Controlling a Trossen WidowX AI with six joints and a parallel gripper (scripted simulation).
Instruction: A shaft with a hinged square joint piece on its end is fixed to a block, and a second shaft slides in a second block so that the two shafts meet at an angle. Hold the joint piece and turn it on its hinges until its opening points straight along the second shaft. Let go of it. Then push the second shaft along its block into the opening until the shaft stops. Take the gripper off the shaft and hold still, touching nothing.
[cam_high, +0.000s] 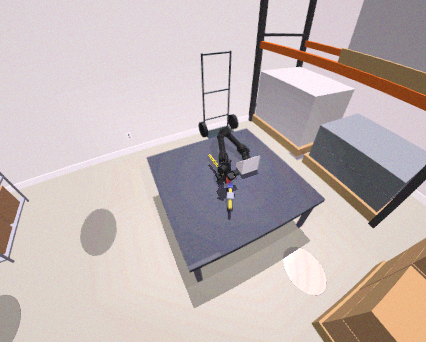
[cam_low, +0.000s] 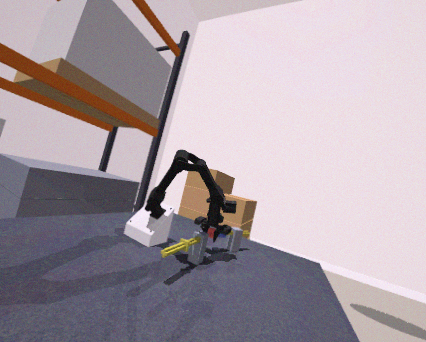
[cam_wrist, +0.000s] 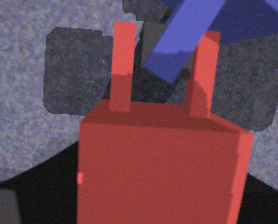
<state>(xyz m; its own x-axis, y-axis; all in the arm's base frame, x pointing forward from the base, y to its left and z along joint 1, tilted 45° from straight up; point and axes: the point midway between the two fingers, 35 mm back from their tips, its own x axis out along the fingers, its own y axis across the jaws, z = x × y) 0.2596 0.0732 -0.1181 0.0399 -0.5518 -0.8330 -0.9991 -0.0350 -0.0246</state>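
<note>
Now: the red joint piece 1 cm to the left of my gripper tip and 4 cm above it.
</note>
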